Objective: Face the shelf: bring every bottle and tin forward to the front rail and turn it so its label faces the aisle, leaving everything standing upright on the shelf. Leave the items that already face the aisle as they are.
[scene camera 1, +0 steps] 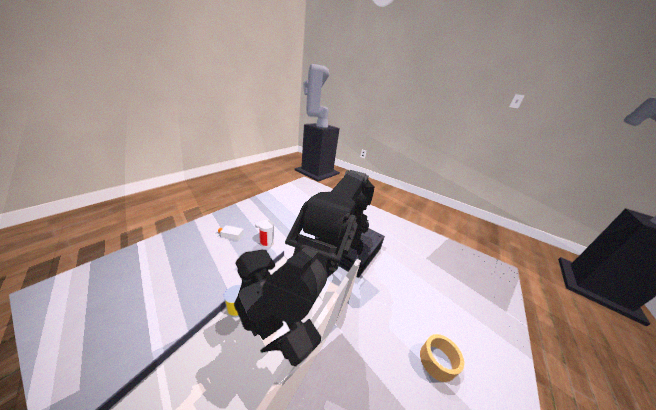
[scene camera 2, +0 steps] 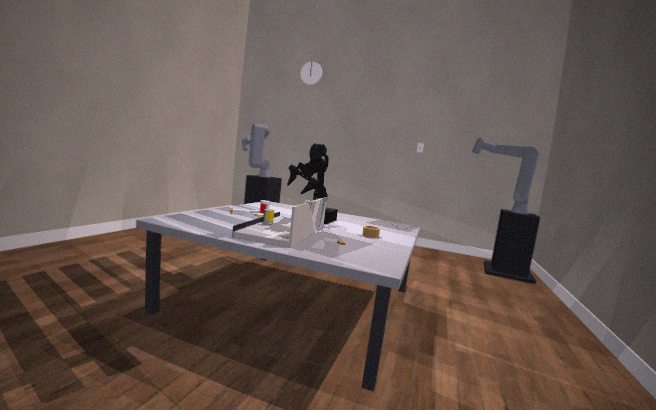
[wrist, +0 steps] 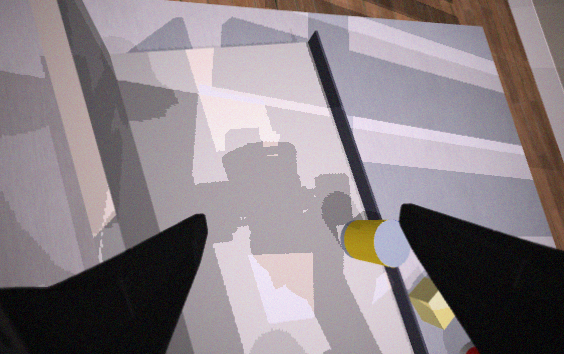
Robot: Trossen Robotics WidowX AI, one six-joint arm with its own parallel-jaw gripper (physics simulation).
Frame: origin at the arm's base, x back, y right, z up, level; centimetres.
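Seen in the pictures: gripper, fingertip midpoint: (scene camera 2: 294, 189) (wrist: 302, 217).
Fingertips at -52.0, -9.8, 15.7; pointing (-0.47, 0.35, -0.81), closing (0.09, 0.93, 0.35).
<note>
A point is followed by its place in that frame, as x, y, z.
A can with a yellow side and pale blue top (scene camera 1: 232, 303) @(-48.5, 5.7, 1.6) (scene camera 2: 269, 216) @(-48.8, 5.6, -1.0) (wrist: 361, 239) @(-47.5, 4.8, -0.1) stands upright on the white shelf board (scene camera 2: 260, 236) @(-75.4, -8.6, -4.9) (wrist: 280, 70) @(-72.8, -0.6, -4.8), close against the dark front rail (scene camera 1: 170, 348) @(-63.3, 7.6, -2.4) (scene camera 2: 250, 226) @(-63.3, 6.5, -4.8) (wrist: 345, 130) @(-62.7, 7.7, -3.1). In scene camera 2 a blue strip shows left of the yellow. A red and white tin (scene camera 1: 266, 235) @(-24.1, 25.3, -1.0) (scene camera 2: 263, 206) @(-25.1, 26.6, -0.7) stands upright outside the rail; a red sliver shows in the wrist view. My gripper (scene camera 1: 256, 341) (scene camera 2: 296, 188) @(-52.0, -9.8, 15.7) (wrist: 302, 217) @(-52.0, -9.8, 15.7) is open and empty, high above the shelf; in the wrist view the yellow can is beside its right fingertip.
A white panel (scene camera 2: 301, 225) @(-61.3, -21.0, 0.6) rises along the shelf's other side. A yellow block (wrist: 432, 302) @(-35.6, 18.0, -3.6) lies outside the rail. A white item with an orange end (scene camera 1: 232, 232) @(-31.1, 39.5, -4.6) lies near the tin. A yellow-orange ring (scene camera 1: 431, 367) @(-21.5, -40.9, -4.6) (scene camera 2: 371, 232) @(-21.4, -43.8, -4.4) and a small orange piece (scene camera 2: 341, 242) @(-48.3, -36.9, -6.6) lie behind the panel.
</note>
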